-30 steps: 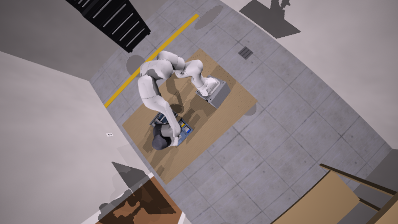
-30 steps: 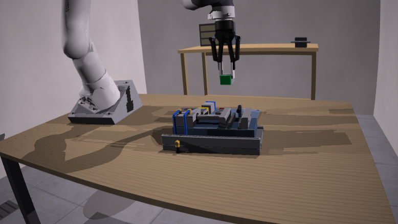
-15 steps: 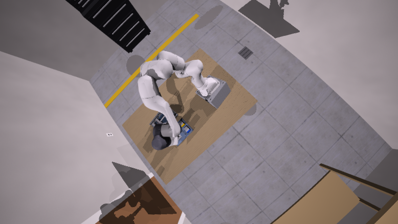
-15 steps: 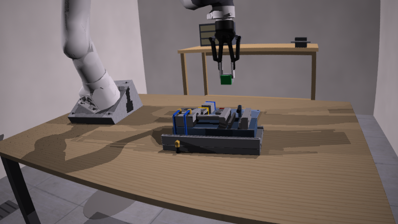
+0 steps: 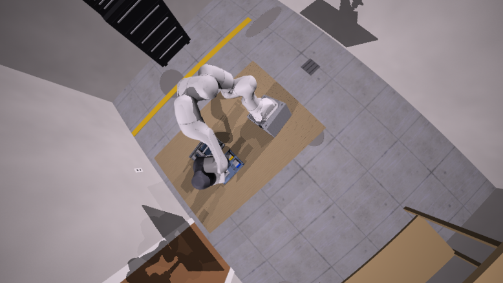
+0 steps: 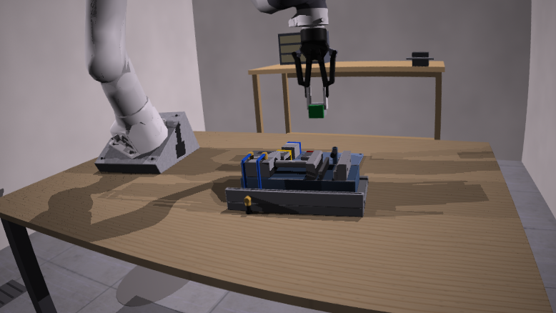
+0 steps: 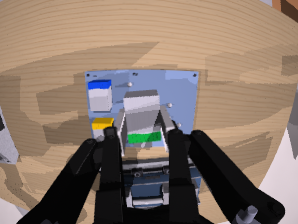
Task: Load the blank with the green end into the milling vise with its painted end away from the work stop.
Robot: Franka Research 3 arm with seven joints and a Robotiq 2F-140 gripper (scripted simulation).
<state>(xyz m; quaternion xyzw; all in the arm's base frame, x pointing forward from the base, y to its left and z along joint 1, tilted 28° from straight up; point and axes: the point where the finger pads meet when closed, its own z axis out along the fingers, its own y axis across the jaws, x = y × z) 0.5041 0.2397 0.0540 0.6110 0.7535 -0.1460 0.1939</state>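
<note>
Now: hand 120 mm short of the work stop rod, 210 mm to the left of it and 100 mm above it. From my hand the other things lie so: blue-ended blank 90 mm behind, 10 mm to the right, 160 mm below; then green-ended blank 40 mm below; then red-ended blank 10 mm ahead, 90 mm to the right, 160 mm below.
</note>
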